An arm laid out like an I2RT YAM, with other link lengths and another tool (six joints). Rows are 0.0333 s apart.
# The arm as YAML. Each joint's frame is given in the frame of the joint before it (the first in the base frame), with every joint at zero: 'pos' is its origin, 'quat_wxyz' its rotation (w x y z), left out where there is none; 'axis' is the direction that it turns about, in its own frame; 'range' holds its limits. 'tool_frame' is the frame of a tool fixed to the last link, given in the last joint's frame.
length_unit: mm
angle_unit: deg
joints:
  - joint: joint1
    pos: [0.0, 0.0, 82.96]
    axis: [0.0, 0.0, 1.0]
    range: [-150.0, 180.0]
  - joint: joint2
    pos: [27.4, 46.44, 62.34]
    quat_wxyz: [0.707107, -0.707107, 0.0, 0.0]
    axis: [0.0, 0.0, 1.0]
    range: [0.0, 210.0]
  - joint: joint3
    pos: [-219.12, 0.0, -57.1]
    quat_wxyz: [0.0, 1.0, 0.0, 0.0]
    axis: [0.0, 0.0, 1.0]
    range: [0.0, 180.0]
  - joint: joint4
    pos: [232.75, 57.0, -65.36]
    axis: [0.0, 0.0, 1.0]
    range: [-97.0, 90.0]
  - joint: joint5
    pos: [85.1, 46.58, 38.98]
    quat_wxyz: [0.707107, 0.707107, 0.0, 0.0]
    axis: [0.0, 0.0, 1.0]
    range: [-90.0, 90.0]
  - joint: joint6
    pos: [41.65, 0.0, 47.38]
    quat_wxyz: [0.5, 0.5, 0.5, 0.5]
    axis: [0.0, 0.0, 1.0]
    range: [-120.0, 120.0]
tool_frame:
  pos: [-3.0, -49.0, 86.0]
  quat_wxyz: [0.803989, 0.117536, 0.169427, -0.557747]
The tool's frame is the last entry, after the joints.
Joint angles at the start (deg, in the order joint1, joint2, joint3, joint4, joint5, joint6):
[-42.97, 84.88, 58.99, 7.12, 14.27, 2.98]
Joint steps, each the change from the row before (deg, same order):
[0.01, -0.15, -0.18, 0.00, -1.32, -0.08]
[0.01, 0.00, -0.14, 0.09, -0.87, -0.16]
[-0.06, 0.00, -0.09, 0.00, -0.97, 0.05]
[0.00, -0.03, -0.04, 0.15, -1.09, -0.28]
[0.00, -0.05, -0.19, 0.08, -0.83, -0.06]
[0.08, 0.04, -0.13, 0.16, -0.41, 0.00]
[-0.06, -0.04, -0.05, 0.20, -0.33, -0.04]
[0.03, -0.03, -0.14, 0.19, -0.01, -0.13]
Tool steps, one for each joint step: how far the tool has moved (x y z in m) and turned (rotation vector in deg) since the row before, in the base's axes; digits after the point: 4 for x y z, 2 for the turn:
[0.0021, 0.0022, -0.0005, 0.29, -0.20, 1.28]
[0.0016, 0.0014, -0.0009, 0.15, -0.03, 0.88]
[0.0013, 0.0010, -0.0008, 0.32, -0.19, 0.84]
[0.0021, 0.0017, 0.0003, 0.01, -0.13, 1.12]
[0.0012, 0.0014, -0.0009, 0.20, -0.09, 0.80]
[0.0011, 0.0010, -0.0008, 0.10, -0.08, 0.47]
[0.0002, 0.0002, 0.0006, -0.08, -0.18, 0.27]
[0.0001, 0.0004, -0.0002, -0.13, 0.04, 0.08]

